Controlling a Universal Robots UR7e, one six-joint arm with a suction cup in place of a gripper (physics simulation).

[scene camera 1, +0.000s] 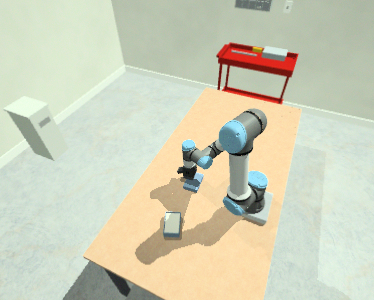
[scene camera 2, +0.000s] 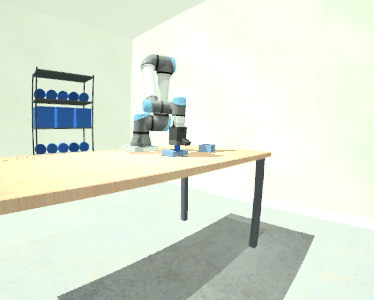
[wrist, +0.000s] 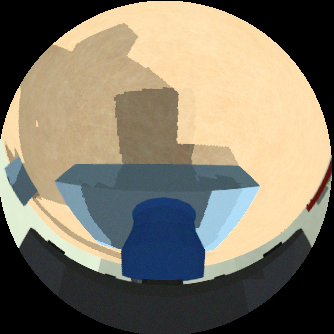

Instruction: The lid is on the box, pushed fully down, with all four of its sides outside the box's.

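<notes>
Visible to me: my suction cup (wrist: 162,244); also a blue-grey lid (wrist: 101,196).
</notes>
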